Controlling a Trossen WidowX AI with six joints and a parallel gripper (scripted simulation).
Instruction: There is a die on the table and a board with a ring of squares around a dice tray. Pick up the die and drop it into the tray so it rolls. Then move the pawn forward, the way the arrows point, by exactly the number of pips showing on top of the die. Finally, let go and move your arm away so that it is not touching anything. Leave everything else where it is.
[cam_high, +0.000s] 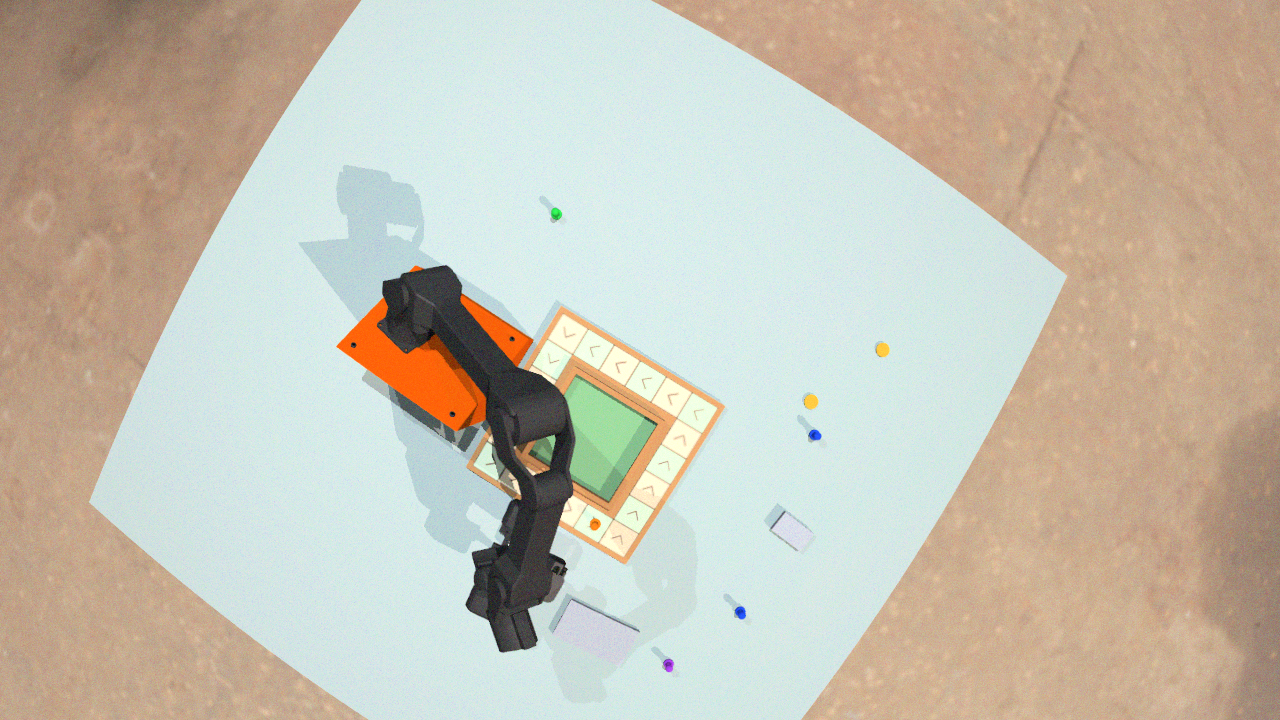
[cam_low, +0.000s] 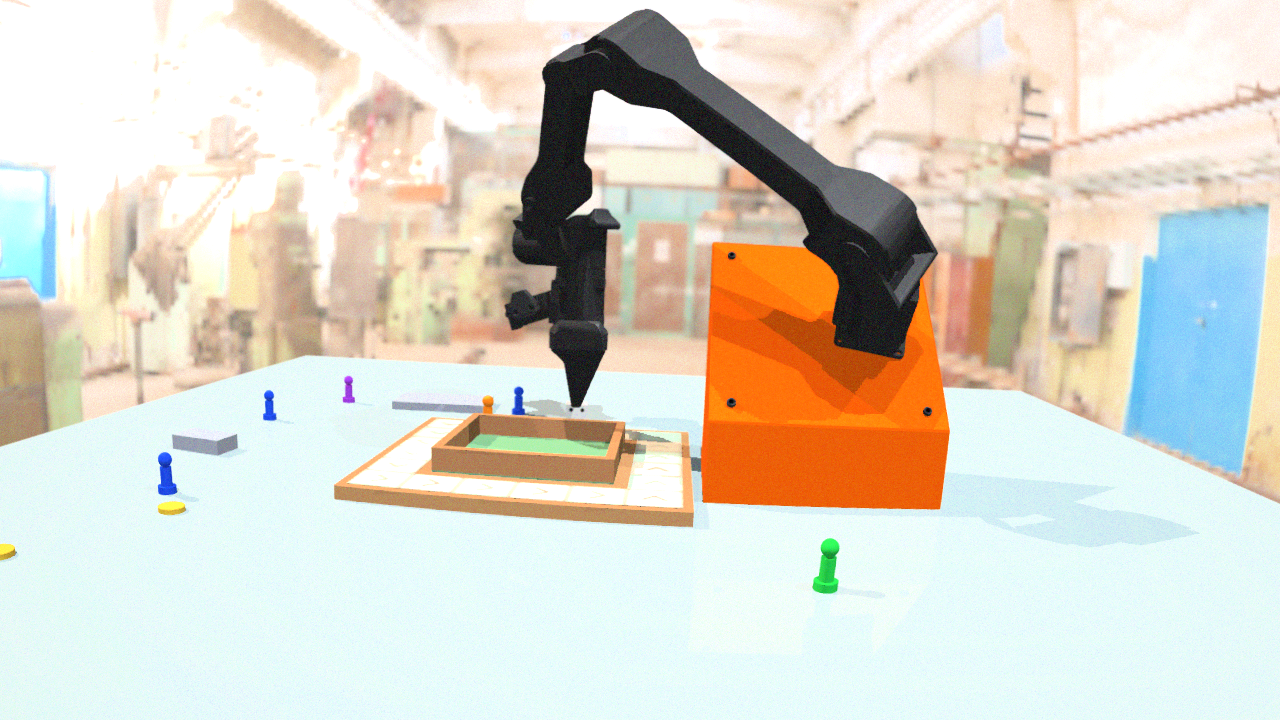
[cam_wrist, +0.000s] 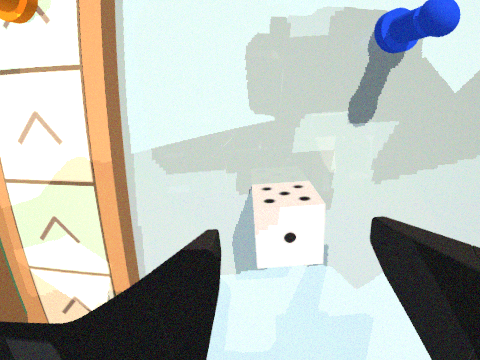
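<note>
Now: gripper tip 10 mm above the white die. Round my gripper tip: grey block (180 mm ahead, 30 mm to the right, 20 mm below); then green tray (20 mm behind, 210 mm to the left, 20 mm below); then orange pawn (70 mm ahead, 120 mm to the left).
</note>
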